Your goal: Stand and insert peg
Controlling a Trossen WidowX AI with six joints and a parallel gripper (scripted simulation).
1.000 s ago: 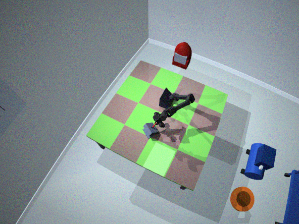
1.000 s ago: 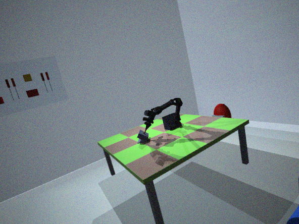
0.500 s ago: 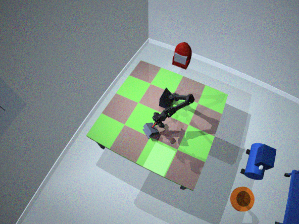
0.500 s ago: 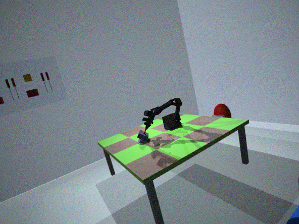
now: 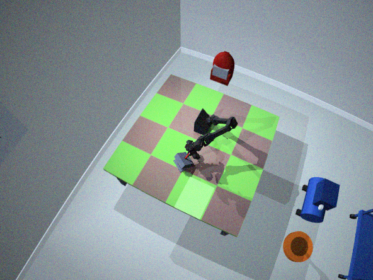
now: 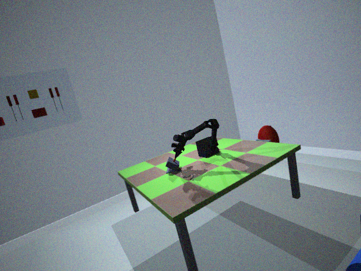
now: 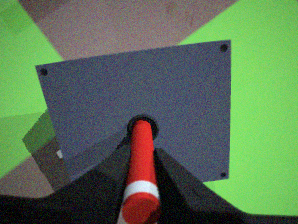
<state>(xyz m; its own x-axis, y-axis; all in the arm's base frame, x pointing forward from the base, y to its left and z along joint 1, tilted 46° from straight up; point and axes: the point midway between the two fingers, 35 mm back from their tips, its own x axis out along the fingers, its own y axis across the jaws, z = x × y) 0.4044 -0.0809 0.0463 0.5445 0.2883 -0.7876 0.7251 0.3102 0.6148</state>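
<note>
My gripper tip is now 30 mm short of the grey sloped panel, 20 mm to the left of it and 50 mm above it. From my gripper tip the other things lie so: red peg 10 mm behind, 10 mm to the left, 10 mm above.
</note>
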